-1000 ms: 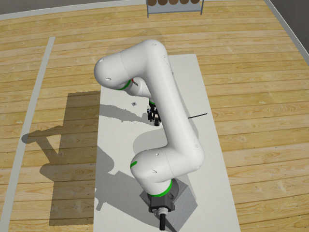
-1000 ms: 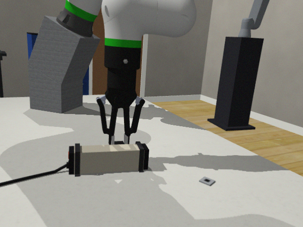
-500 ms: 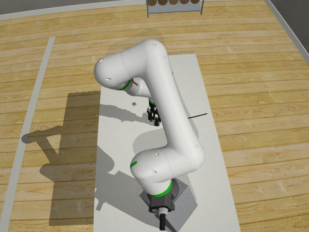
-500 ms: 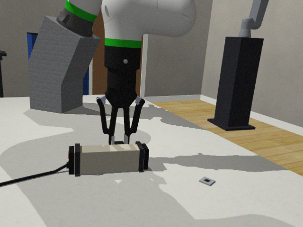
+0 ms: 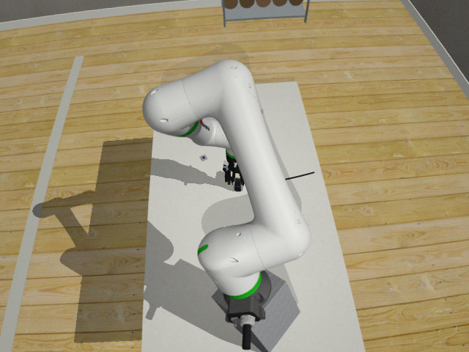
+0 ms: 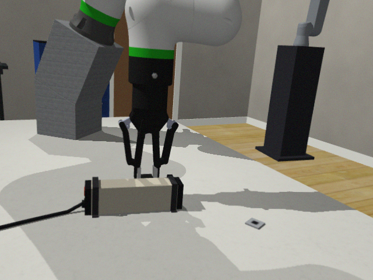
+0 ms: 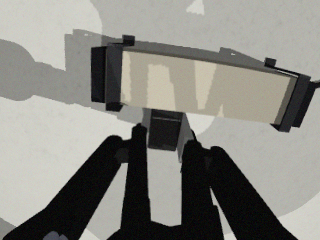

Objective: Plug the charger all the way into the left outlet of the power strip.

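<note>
Now: hand 10 mm short of the black charger and 10 mm above it. Round my hand: grey square plate (190 mm to the left, 170 mm ahead, 40 mm below).
</note>
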